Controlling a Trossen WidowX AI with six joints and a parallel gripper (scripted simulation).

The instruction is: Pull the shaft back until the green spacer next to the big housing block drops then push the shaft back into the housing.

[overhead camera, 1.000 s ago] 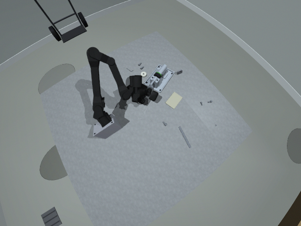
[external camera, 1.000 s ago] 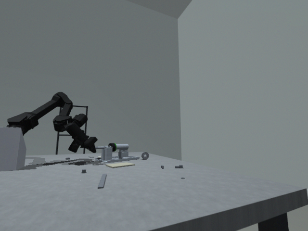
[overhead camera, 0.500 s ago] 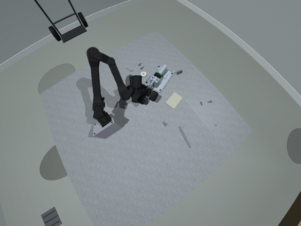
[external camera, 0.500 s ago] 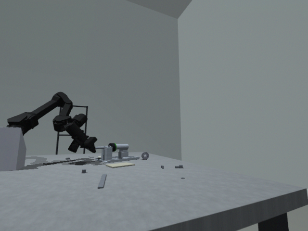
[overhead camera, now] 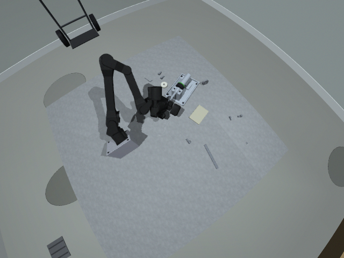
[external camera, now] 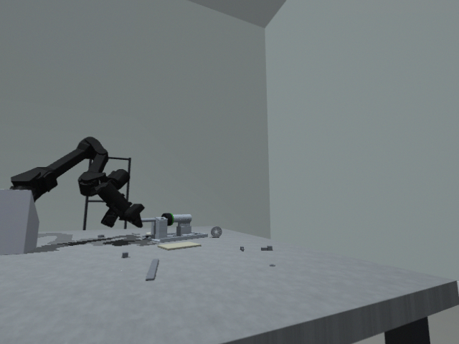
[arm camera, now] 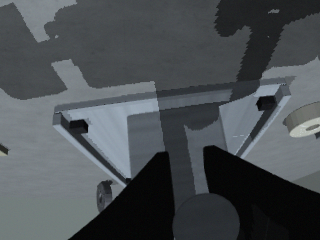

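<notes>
Right now my gripper tip is 5 cm short of the grey shaft, 2 cm to the right of it and 2 cm below it. From my gripper tip the other things lie so: green spacer (12 cm ahead, 4 cm to the left, 2 cm above); then white ring (15 cm to the left, 7 cm ahead, 5 cm below); then dark spacer (10 cm ahead, 3 cm to the left, 2 cm above).
</notes>
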